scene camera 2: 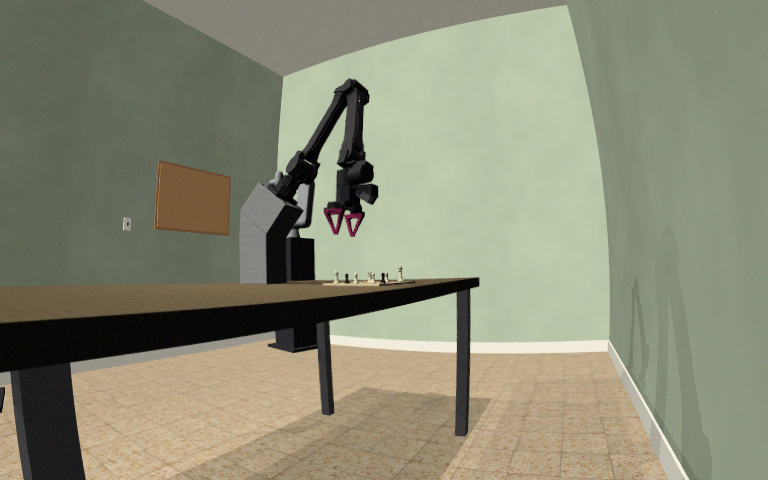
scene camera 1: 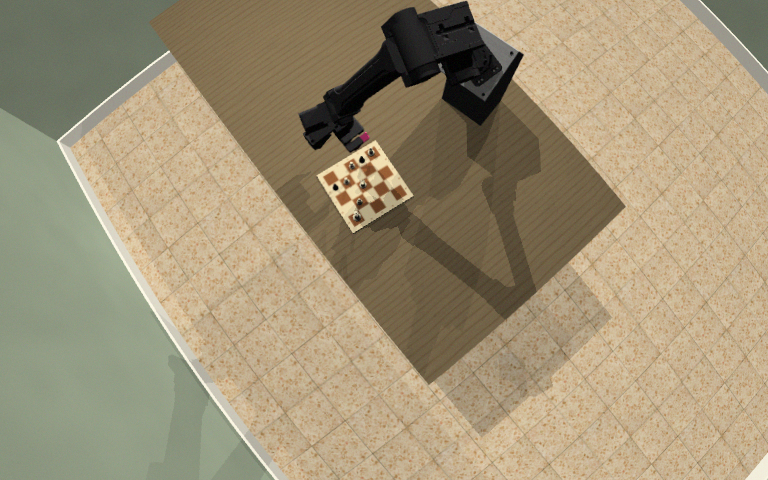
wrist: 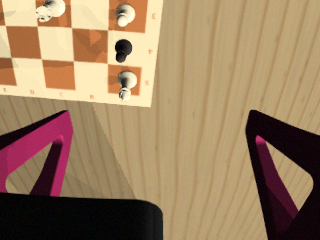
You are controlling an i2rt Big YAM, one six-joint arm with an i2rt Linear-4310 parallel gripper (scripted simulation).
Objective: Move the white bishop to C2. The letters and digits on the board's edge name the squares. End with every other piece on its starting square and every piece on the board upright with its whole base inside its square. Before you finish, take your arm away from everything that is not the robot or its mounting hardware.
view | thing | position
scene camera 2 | my gripper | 344,235
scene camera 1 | small chessboard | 385,190
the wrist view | my gripper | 159,120
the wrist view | small chessboard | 72,57
